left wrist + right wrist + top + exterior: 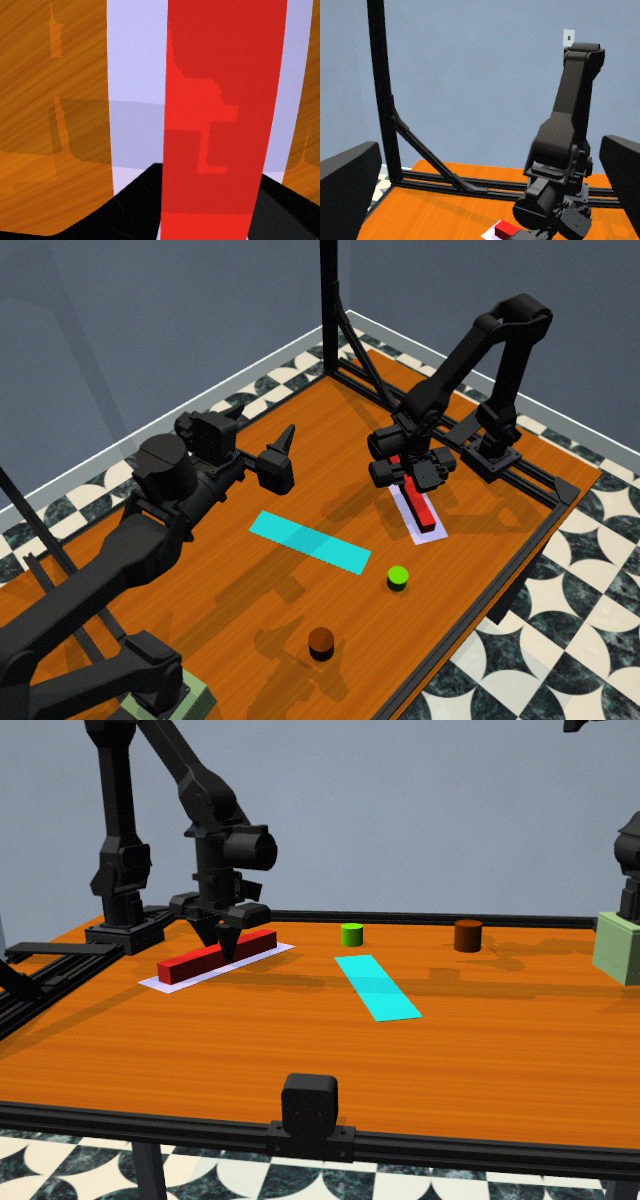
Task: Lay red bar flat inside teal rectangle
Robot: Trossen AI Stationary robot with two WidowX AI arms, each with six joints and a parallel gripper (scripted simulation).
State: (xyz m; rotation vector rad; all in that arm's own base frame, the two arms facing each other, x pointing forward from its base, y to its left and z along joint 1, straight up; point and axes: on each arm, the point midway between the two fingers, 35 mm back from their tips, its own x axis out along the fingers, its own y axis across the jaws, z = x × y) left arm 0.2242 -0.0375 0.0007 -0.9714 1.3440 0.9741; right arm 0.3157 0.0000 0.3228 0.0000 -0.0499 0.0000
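Now: left hand 4 cm above the lavender rectangle. The rest, counted from my left hand: teal rectangle 26 cm to the right, 5 cm behind, 4 cm below; then red bar 3 cm below; then green cylinder 19 cm to the right, 15 cm ahead, 3 cm below.
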